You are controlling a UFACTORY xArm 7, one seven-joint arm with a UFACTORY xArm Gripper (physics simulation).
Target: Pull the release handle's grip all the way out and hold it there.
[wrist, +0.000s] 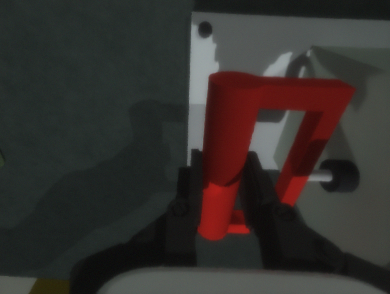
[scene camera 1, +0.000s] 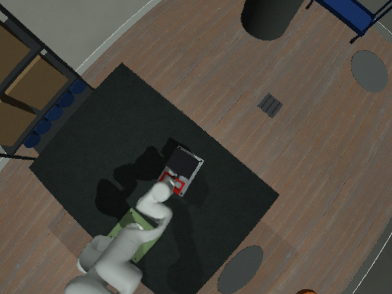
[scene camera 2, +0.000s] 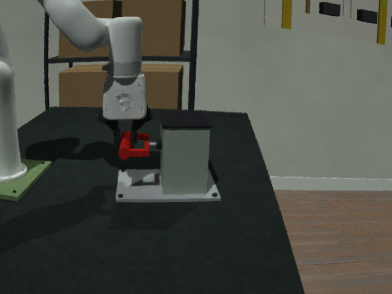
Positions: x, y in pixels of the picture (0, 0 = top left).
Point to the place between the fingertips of the gripper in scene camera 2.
125, 146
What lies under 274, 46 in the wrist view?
A light base plate.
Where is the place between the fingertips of the gripper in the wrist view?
At 220, 166
